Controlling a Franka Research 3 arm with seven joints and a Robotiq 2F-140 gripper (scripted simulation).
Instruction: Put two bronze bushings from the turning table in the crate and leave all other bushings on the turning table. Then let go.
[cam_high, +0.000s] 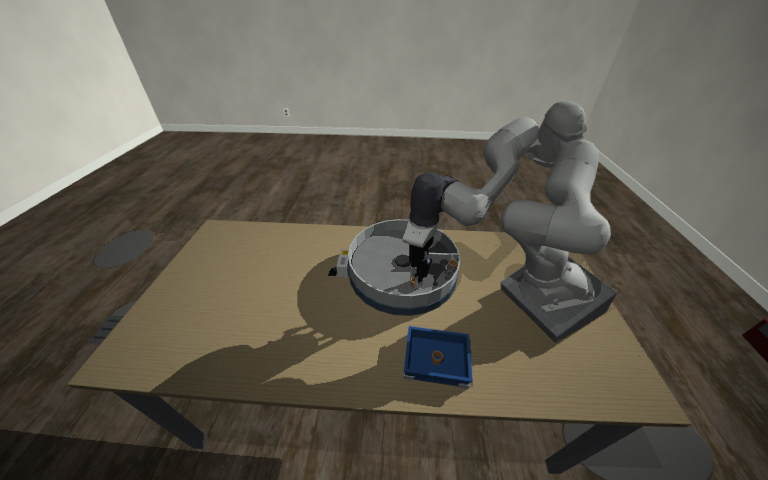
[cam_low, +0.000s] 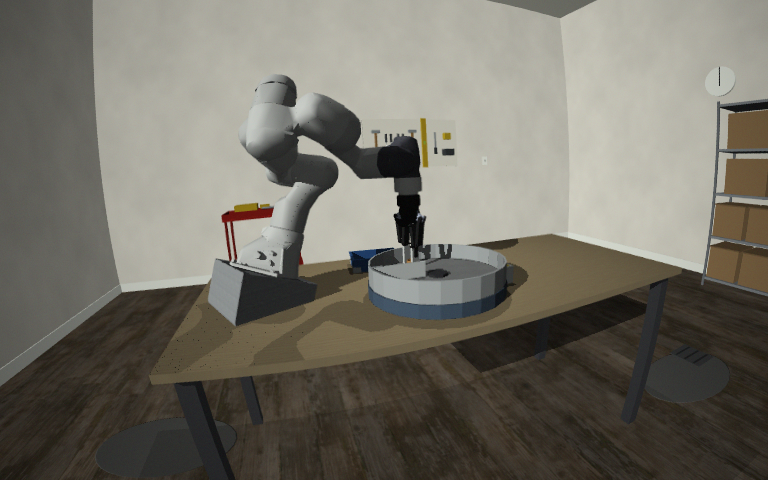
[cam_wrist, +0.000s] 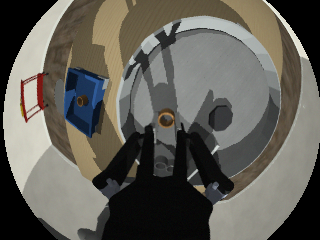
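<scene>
Right now the blue crate is 8 cm behind my hand, 25 cm to the left of it and 7 cm below it. Round my hand: round grey turning table: 6 cm ahead, 11 cm to the right, 4 cm below.
</scene>
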